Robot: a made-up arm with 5 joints.
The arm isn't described. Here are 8 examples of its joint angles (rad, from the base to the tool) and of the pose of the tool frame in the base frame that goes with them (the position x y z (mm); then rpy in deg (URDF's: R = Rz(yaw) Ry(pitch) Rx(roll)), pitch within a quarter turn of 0, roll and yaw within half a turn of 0).
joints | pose
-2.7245 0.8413 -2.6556 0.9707 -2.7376 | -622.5 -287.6 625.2 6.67 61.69 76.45
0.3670 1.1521 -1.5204 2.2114 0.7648 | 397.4 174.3 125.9 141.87 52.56 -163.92
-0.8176 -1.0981 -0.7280 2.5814 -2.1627 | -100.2 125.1 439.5 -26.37 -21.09 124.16
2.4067 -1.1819 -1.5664 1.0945 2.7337 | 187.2 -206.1 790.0 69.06 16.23 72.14
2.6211 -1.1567 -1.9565 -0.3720 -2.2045 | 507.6 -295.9 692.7 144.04 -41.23 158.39
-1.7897 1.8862 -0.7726 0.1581 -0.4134 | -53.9 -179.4 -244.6 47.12 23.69 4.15
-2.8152 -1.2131 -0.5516 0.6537 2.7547 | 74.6 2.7 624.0 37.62 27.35 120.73
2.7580 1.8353 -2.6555 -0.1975 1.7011 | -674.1 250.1 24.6 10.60 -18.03 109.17
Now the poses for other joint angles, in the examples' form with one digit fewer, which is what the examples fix.
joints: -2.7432 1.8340 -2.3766 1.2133 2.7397
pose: -539 -250 -216 -68.9 5.3 84.1
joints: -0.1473 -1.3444 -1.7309 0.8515 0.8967
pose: -448 88 719 134.6 -73.9 -173.9
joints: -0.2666 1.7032 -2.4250 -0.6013 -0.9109
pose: 677 -185 116 -112.9 13.6 55.4
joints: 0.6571 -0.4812 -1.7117 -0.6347 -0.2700
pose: -86 -63 930 165.3 -29.0 147.2
